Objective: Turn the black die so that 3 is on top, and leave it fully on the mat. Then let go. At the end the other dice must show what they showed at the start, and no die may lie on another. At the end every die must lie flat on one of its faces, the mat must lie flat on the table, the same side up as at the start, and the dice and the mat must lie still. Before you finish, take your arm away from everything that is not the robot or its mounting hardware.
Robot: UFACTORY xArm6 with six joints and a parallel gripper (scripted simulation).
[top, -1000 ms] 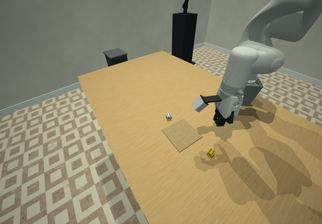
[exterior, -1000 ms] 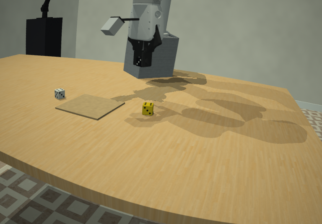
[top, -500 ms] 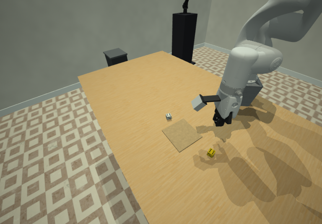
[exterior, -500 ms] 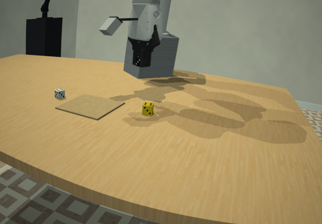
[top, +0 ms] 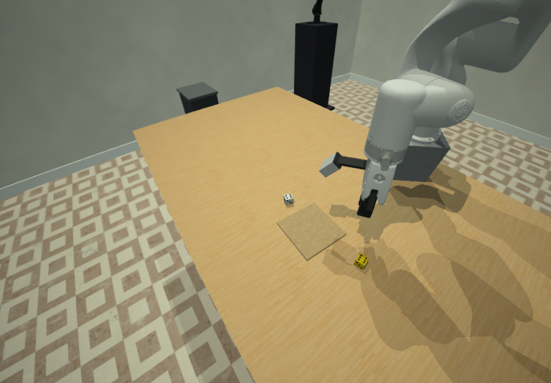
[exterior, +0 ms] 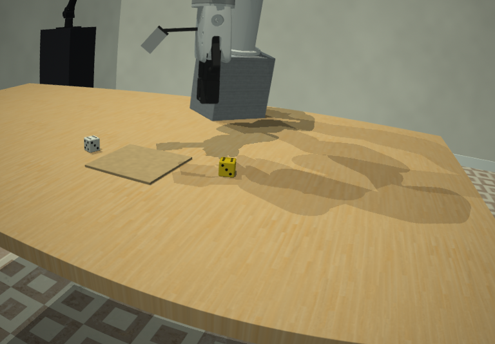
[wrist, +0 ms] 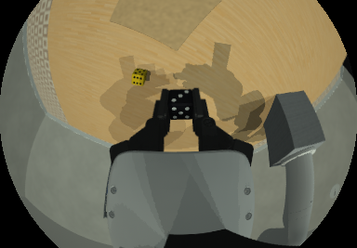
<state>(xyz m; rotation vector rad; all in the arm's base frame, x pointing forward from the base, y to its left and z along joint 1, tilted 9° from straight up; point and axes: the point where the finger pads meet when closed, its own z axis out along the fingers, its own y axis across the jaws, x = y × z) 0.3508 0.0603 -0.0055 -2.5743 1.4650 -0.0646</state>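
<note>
My hand is 80 mm short of the tan mat, 90 mm to the left of it and 120 mm above it. Also, from my hand: yellow die: 60 mm ahead, 60 mm to the left, 110 mm below; black die: 10 mm below; white die: 60 mm ahead, 210 mm to the right, 110 mm below.
</note>
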